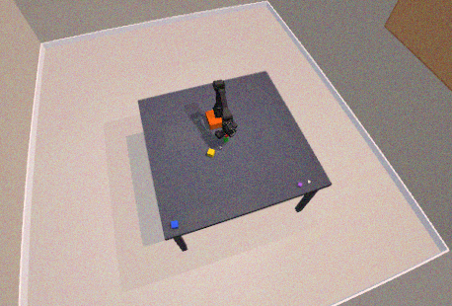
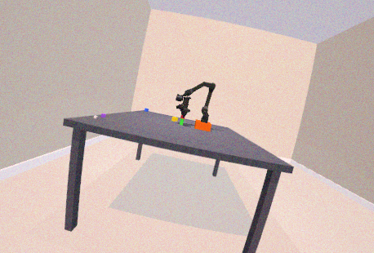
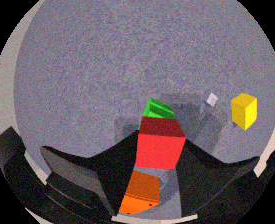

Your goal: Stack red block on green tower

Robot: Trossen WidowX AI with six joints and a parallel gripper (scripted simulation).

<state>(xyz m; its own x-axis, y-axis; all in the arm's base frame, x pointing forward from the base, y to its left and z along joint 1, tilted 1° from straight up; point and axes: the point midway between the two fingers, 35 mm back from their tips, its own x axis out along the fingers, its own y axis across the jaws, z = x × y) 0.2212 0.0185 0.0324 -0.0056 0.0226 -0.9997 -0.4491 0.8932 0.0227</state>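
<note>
Now: the small red block 10 mm above my gripper tip. Round my gripper tip: tiny grey piece 70 mm ahead, 60 mm to the right, 60 mm below; purple piece 510 mm ahead, 460 mm to the left, 60 mm below; yellow block 110 mm ahead, 150 mm to the right, 50 mm below.
</note>
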